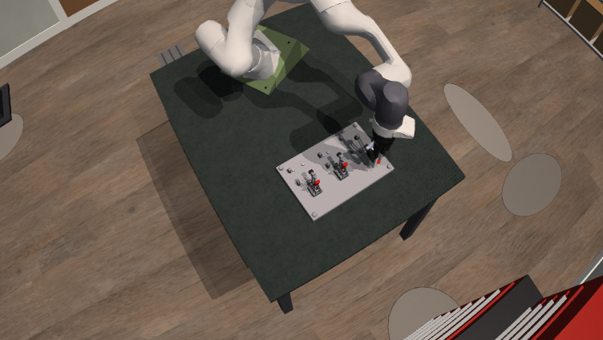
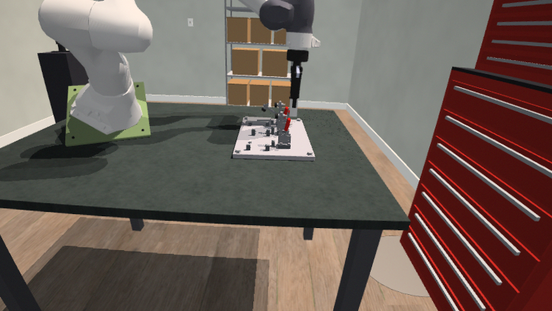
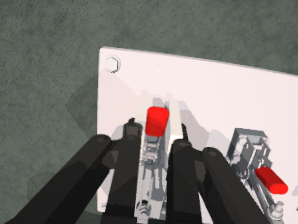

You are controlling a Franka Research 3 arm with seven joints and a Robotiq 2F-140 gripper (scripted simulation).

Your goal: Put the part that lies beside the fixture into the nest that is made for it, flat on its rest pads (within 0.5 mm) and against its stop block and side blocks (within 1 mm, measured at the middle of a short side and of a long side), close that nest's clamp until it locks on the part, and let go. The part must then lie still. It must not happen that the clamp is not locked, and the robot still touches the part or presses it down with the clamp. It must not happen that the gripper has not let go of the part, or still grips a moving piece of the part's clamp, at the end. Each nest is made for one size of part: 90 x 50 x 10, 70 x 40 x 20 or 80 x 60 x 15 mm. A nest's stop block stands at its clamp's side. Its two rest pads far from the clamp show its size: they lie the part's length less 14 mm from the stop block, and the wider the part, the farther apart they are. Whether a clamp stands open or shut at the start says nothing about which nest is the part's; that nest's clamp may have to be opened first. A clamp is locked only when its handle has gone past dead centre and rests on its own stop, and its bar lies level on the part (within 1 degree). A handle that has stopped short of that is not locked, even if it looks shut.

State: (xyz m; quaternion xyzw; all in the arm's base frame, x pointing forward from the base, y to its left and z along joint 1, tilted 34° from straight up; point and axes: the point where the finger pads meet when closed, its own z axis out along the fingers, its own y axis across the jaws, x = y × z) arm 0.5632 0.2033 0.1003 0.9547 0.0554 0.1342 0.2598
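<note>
Now: the clamp 5 cm behind my hand and 3 cm below it. Also, from my hand: light grey fixture plate (11 cm to the right, 8 cm below, 7 cm behind); part (13 cm behind, 6 cm below).
</note>
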